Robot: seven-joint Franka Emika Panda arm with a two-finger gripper.
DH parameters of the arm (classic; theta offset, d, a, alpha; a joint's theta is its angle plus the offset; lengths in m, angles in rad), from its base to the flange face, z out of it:
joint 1: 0 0.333 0 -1.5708
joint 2: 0 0 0 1.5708
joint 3: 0 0.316 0.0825 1.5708
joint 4: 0 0 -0.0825 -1.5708
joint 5: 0 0.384 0 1.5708
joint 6: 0 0 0.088 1.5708
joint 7: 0 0.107 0 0
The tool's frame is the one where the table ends.
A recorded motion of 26 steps. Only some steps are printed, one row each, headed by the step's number.
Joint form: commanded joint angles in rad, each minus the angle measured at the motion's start. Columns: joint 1, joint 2, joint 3, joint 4, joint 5, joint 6, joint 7.
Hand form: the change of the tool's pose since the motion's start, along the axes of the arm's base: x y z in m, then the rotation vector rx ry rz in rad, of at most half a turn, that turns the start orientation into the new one. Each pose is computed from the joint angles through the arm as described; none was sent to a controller.
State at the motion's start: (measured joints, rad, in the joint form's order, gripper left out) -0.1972 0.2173 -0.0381 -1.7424 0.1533 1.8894 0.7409
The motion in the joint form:
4: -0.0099 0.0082 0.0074 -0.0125 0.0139 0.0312 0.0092
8: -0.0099 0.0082 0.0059 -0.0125 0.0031 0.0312 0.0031
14: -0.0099 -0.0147 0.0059 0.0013 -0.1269 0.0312 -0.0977
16: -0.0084 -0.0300 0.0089 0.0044 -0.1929 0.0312 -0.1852
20: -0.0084 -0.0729 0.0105 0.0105 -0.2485 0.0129 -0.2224
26: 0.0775 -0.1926 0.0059 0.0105 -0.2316 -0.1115 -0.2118
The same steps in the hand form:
4: 0.0018 -0.0019 -0.0083 0.0093 -0.0113 -0.0216
8: 0.0013 -0.0034 -0.0084 -0.0005 -0.0099 -0.0127
14: -0.0012 -0.0122 0.0115 -0.1222 -0.0263 0.1380
16: -0.0030 -0.0139 0.0225 -0.1826 -0.0319 0.2541
20: -0.0108 -0.0155 0.0503 -0.2406 -0.0450 0.3091
26: -0.0362 0.0379 0.1098 -0.2223 -0.0544 0.3642

